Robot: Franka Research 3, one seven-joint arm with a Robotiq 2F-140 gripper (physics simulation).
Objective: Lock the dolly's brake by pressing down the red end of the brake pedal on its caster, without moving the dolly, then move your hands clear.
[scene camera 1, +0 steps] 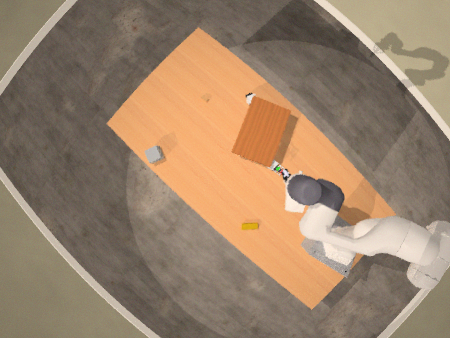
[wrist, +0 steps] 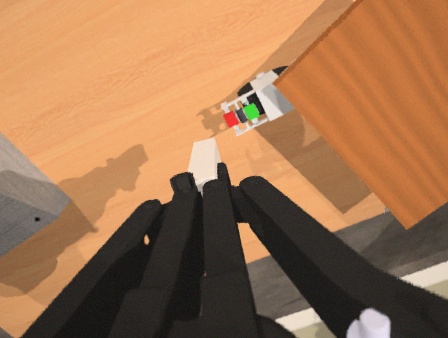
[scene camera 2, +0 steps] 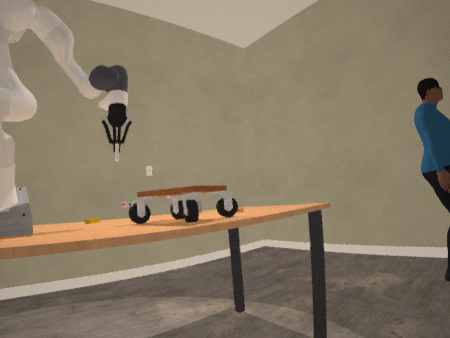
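Observation:
The dolly [scene camera 1: 262,131] [scene camera 2: 182,190] [wrist: 380,100], with a brown wooden deck, stands on its casters on the table. The brake pedal sticks out from one corner caster; its red end [scene camera 2: 124,204] [wrist: 231,119] is outermost and its green end [scene camera 1: 278,169] [scene camera 2: 132,201] [wrist: 251,111] is nearer the deck. My gripper [scene camera 1: 286,175] [scene camera 2: 117,152] [wrist: 209,156] is shut and empty, fingertips pointing down. It hangs well above the pedal, touching nothing. In the overhead view it lies just outward of the red end, which it partly crowds there. Pedal tilt is too small to judge.
The wooden table [scene camera 1: 175,85] [scene camera 2: 280,212] carries a yellow block [scene camera 1: 250,226] [scene camera 2: 92,220] and a grey block [scene camera 1: 154,154] near its edge. The arm's grey base plate [scene camera 1: 320,256] [scene camera 2: 17,220] [wrist: 25,200] is at one end. A person [scene camera 2: 434,135] stands beyond the table.

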